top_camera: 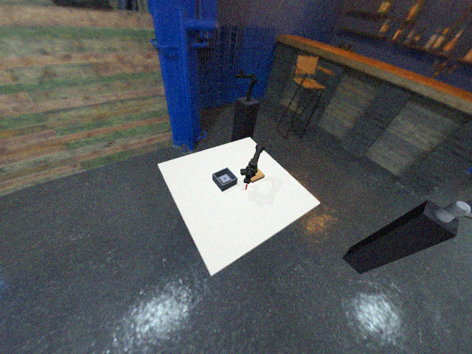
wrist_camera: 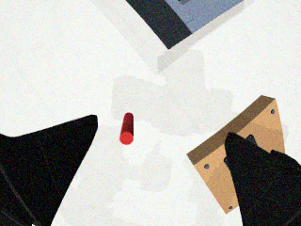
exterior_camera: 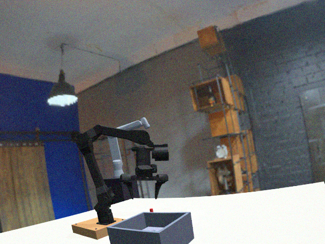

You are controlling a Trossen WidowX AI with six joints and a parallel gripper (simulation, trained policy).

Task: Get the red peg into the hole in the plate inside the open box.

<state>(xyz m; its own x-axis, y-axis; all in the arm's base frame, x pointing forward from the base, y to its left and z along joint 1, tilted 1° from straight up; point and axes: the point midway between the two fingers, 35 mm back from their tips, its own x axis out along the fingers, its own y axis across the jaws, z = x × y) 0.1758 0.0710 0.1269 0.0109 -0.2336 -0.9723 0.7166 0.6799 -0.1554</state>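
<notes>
The red peg is 40 mm to the left of my gripper tip and 90 mm below it. Also, from my gripper tip: grey box: 130 mm ahead, 170 mm to the right, 100 mm below; then plate: 130 mm ahead, 170 mm to the right, 80 mm below.
</notes>
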